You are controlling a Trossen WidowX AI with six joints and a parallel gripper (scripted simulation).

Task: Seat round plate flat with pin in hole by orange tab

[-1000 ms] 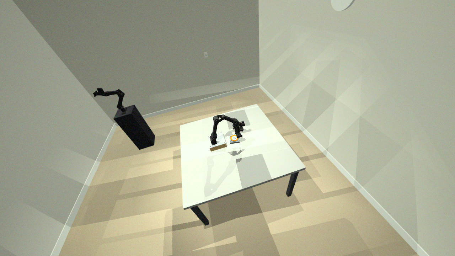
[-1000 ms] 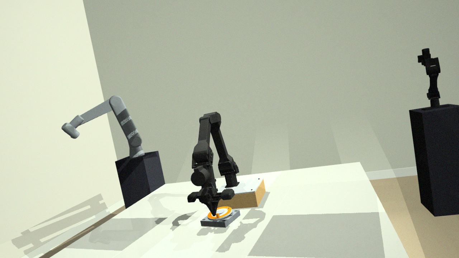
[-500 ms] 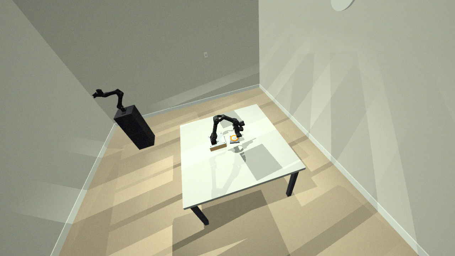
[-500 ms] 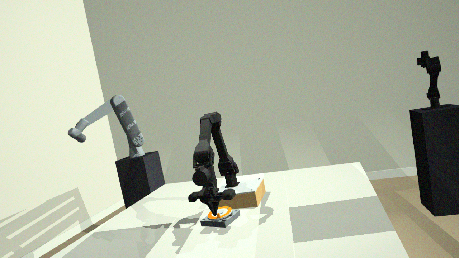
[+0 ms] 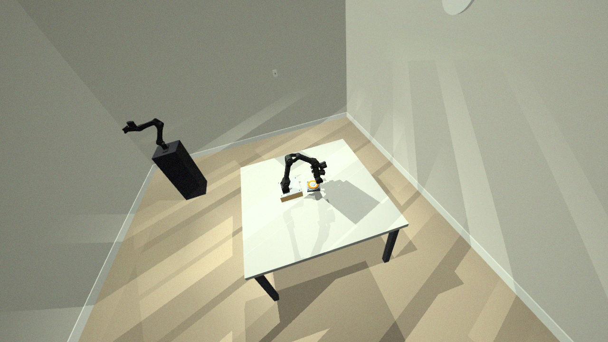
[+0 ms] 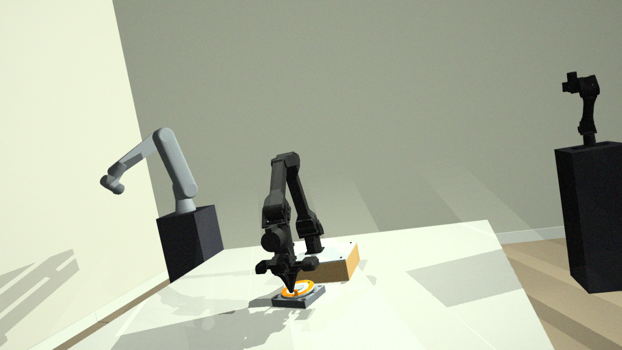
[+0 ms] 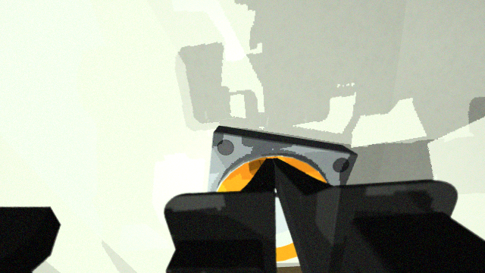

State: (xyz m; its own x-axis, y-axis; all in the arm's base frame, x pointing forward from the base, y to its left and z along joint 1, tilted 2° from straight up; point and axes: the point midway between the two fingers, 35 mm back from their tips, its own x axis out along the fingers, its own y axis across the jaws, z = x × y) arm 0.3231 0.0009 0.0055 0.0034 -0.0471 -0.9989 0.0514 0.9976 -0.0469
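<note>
The grey square base is 5 cm behind my gripper tip and 2 cm below it. Also, from my gripper tip: round orange plate: 3 cm behind, 1 cm to the left, 1 cm below.
</note>
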